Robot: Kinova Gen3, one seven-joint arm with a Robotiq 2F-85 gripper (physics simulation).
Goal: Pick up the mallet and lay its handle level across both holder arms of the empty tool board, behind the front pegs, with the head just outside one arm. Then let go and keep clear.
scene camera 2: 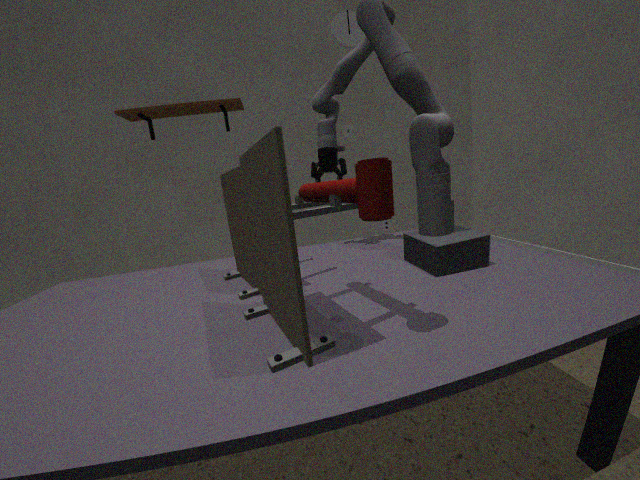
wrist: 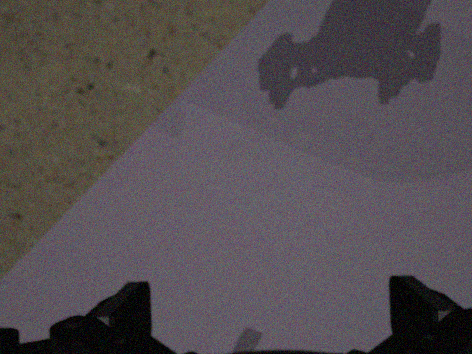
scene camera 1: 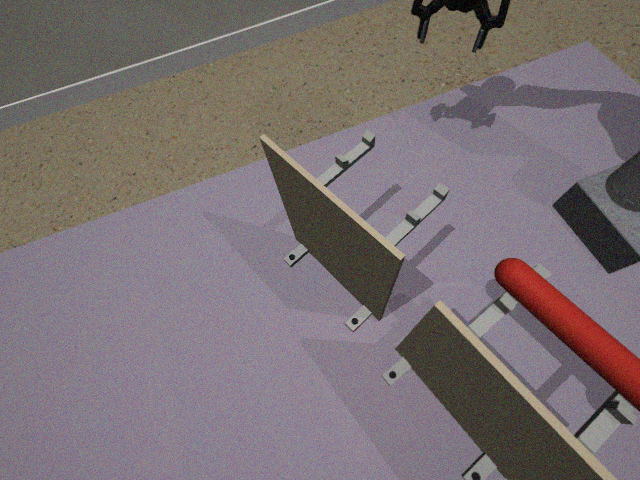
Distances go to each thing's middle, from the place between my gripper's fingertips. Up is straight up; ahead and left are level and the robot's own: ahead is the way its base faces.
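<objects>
I find the red mallet [scene camera 1: 593, 344] 510 mm to the left of my hand and 150 mm ahead of it.
</objects>
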